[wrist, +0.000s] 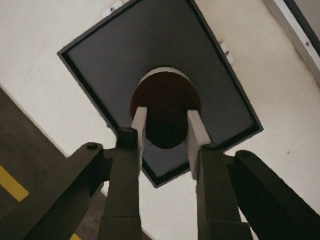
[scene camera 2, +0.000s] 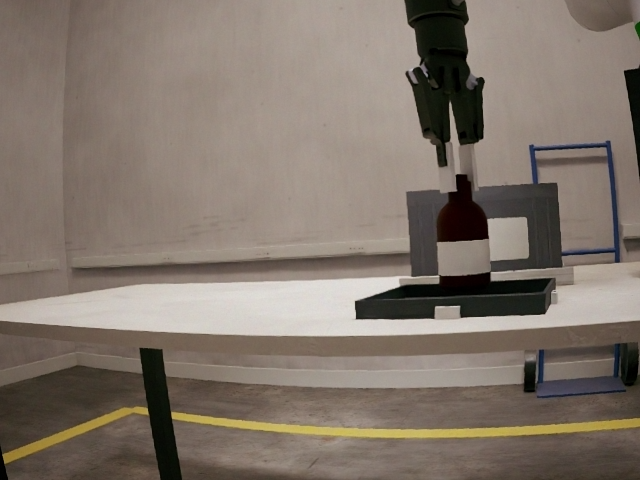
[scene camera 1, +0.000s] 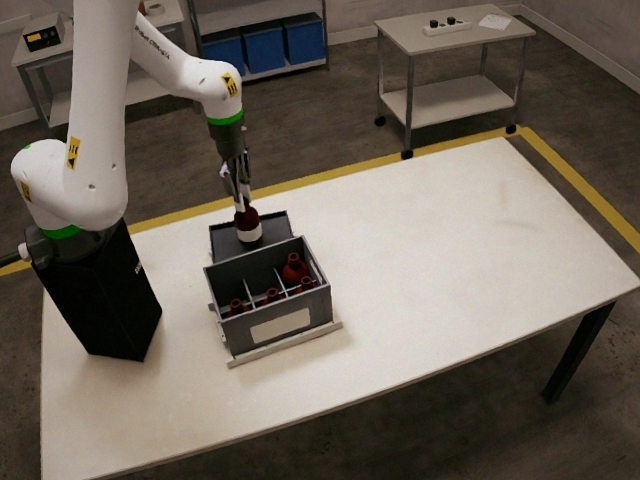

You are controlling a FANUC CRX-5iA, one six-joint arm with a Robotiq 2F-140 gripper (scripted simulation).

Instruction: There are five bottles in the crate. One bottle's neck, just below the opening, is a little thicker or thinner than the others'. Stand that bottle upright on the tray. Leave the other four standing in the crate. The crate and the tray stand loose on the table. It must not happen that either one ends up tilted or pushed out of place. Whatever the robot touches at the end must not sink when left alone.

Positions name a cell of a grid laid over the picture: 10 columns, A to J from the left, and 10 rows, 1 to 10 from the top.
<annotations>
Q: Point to a crate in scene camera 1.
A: At E7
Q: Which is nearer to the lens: the crate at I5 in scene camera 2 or the dark tray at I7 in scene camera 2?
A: The dark tray.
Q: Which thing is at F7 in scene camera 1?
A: A white strip.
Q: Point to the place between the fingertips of my gripper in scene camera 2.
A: H4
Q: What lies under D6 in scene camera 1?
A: A dark tray.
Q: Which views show the dark tray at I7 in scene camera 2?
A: The wrist view, scene camera 2 and scene camera 1: all of them.
</annotations>
